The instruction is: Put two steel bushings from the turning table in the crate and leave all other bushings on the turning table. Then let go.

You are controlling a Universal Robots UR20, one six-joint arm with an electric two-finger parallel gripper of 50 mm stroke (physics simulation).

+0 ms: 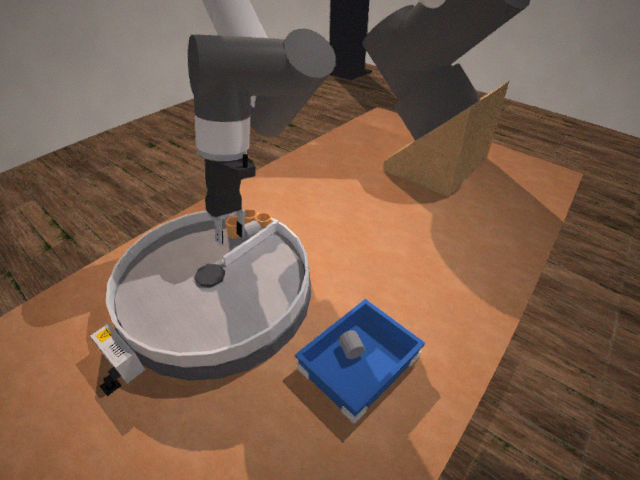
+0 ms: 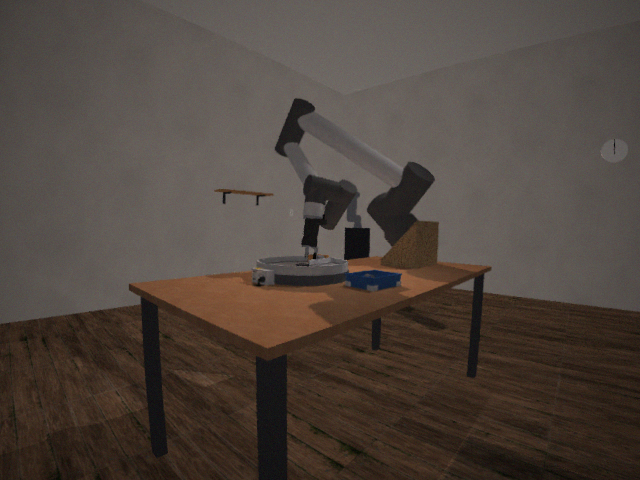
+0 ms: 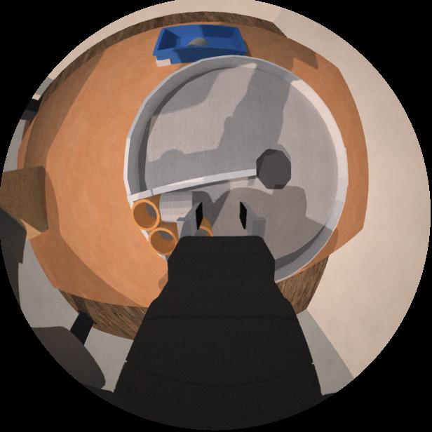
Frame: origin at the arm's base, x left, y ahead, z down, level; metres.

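Seen in the pictures: gripper, fingertip midpoint: (image 1: pixel 230 238) (image 2: pixel 310 259); arm's base, origin of the base link: (image 1: pixel 447 120).
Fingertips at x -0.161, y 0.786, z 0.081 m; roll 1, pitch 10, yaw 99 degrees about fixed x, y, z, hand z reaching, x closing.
Observation:
Offsets run from my fingertips to a thing's middle. "*": to the spot under its first point.
One steel bushing {dx +0.364, dy +0.023, dz +0.050 m} (image 1: pixel 352 344) (image 3: pixel 198 42) lies on its side in the blue crate {dx +0.391, dy +0.034, dz +0.049 m} (image 1: pixel 387 330) (image 2: pixel 379 282) (image 3: pixel 220 52). Another steel bushing {dx +0.015, dy -0.051, dz +0.000 m} (image 1: pixel 251 227) (image 3: pixel 174 206) lies on its side on the turning table (image 1: pixel 206 357) (image 2: pixel 310 278) (image 3: pixel 342 170), against the divider bar. Three orange bushings stand near it at the rim: one {dx +0.018, dy -0.090, dz +0.001 m} (image 1: pixel 263 218) (image 3: pixel 145 215), a second {dx -0.019, dy -0.080, dz +0.002 m} (image 1: pixel 250 212) (image 3: pixel 163 241), and a third {dx -0.026, dy -0.036, dz +0.002 m} (image 1: pixel 232 226) (image 3: pixel 205 228), partly hidden by a finger. My gripper (image 1: pixel 229 237) (image 2: pixel 310 254) (image 3: pixel 220 210) is open and empty, low over the turning table, one finger beside the steel bushing's end.
The divider bar {* dx +0.045, dy -0.022, dz +0.004 m} (image 1: pixel 250 243) (image 3: pixel 210 179) runs from the dark hub {dx +0.041, dy +0.095, dz +0.017 m} (image 1: pixel 209 275) (image 3: pixel 273 169) to the rim. A white sensor box {* dx +0.068, dy +0.331, dz +0.016 m} (image 1: pixel 117 353) (image 2: pixel 262 276) stands by the turning table. A wedge-shaped block (image 1: pixel 449 149) (image 2: pixel 416 246) (image 3: pixel 25 197) stands near the arm's base.

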